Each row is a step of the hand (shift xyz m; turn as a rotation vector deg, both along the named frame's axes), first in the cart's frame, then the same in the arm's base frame.
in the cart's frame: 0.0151 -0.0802 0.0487 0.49 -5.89 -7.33
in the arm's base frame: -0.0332 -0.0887 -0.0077 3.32 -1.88 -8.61
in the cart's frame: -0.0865 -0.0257 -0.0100 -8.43 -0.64 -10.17
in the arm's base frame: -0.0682 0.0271 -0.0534 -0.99 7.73 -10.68
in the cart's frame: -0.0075 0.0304 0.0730 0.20 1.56 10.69
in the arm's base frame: -0.0412 -0.0018 0.0679 -5.63 -3.14 8.67
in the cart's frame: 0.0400 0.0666 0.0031 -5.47 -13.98 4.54
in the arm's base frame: 0.0442 0.0303 0.0563 -9.93 -9.87 -7.06
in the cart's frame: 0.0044 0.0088 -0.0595 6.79 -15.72 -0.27
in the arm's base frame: 0.0394 0.0282 -0.0359 2.15 -15.40 -7.18
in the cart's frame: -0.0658 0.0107 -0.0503 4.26 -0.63 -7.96
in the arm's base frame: -0.0210 0.0609 -0.0531 7.79 0.56 -4.57
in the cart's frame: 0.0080 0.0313 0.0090 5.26 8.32 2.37
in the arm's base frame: 0.0079 0.0166 0.0280 4.59 2.87 8.56
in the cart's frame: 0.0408 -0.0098 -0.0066 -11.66 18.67 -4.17
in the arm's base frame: 0.0340 -0.0252 0.0039 -2.83 21.86 4.03
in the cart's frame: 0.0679 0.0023 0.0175 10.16 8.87 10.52
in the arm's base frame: 0.0442 -0.0389 0.0381 3.92 -2.38 16.48
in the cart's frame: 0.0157 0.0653 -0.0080 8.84 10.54 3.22
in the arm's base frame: 0.0310 0.0458 0.0389 7.42 2.46 11.77
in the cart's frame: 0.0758 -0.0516 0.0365 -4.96 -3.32 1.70
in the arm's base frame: 0.0280 -0.0920 0.0223 -5.61 -0.77 -2.54
